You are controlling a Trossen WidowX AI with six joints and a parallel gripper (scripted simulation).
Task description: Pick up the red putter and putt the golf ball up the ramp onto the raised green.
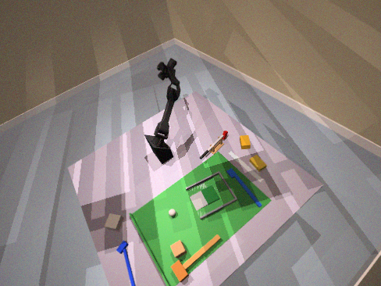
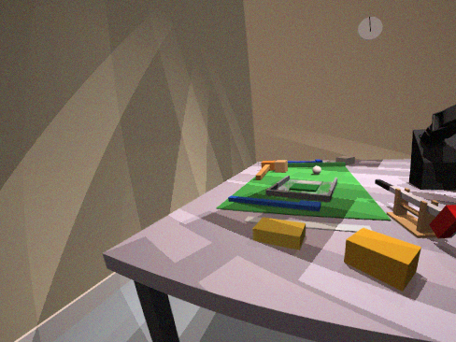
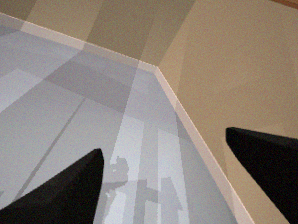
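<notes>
The red putter lies 76 cm ahead of my gripper tip, 24 cm to the right of it and 22 cm below it. The rest, counted from my gripper tip: white golf ball: 89 cm ahead, 77 cm to the right, 26 cm below; wooden rack: 76 cm ahead, 25 cm below, 23 cm to the right; white block: 107 cm to the right, 67 cm ahead, 26 cm below.
</notes>
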